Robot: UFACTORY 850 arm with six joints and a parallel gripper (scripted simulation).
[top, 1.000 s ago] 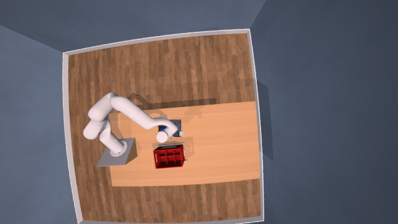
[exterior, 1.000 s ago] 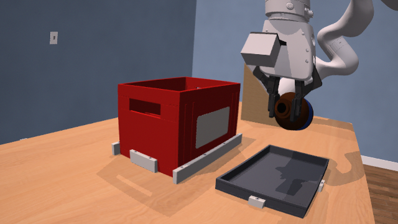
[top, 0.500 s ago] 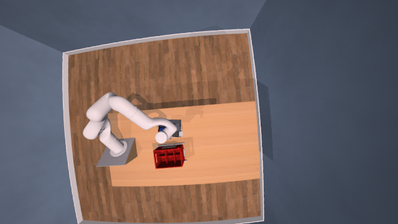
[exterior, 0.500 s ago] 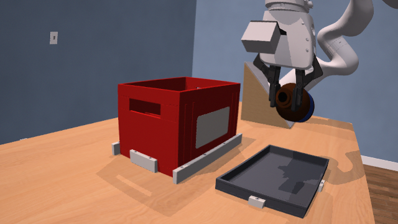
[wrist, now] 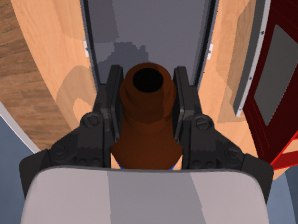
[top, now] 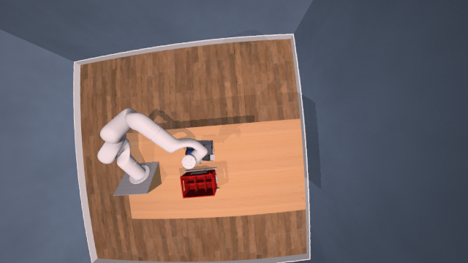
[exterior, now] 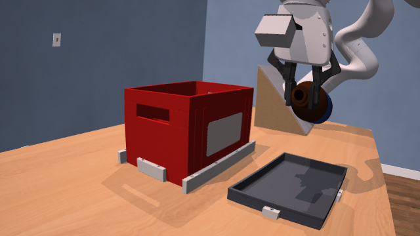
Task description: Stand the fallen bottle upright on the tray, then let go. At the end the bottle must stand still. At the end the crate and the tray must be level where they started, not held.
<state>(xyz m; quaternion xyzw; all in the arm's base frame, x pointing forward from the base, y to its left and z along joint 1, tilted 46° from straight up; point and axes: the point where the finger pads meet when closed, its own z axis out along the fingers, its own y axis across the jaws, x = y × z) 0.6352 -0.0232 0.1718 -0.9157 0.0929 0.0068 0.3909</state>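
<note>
Now: the brown bottle 50 mm behind my hand, 10 mm to the left of it and 10 mm below it. Also, from my hand: dark grey tray: 70 mm behind, 10 mm to the left, 190 mm below; red crate: 100 mm behind, 270 mm to the right, 110 mm below.
</note>
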